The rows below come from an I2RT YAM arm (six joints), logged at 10 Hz.
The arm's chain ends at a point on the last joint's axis. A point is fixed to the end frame.
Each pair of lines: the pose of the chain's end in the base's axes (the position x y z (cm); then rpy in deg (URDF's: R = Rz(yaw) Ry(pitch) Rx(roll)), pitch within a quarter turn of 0, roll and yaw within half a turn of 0), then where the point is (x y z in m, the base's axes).
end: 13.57 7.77 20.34 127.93 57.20 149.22
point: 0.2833 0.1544 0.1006
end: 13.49 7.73 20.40 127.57 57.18 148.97
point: 0.2825 0.1545 0.1017
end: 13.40 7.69 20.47 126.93 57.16 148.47
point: 0.2819 0.1547 0.1032
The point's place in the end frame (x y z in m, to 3 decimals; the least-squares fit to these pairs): 0.039 -0.015 0.191
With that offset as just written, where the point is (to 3 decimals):
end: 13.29 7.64 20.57 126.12 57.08 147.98
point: 0.281 0.155 0.105
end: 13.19 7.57 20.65 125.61 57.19 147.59
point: 0.280 0.155 0.107
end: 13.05 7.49 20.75 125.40 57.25 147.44
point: 0.279 0.155 0.108
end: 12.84 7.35 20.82 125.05 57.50 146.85
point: 0.278 0.152 0.110
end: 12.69 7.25 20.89 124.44 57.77 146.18
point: 0.277 0.151 0.112
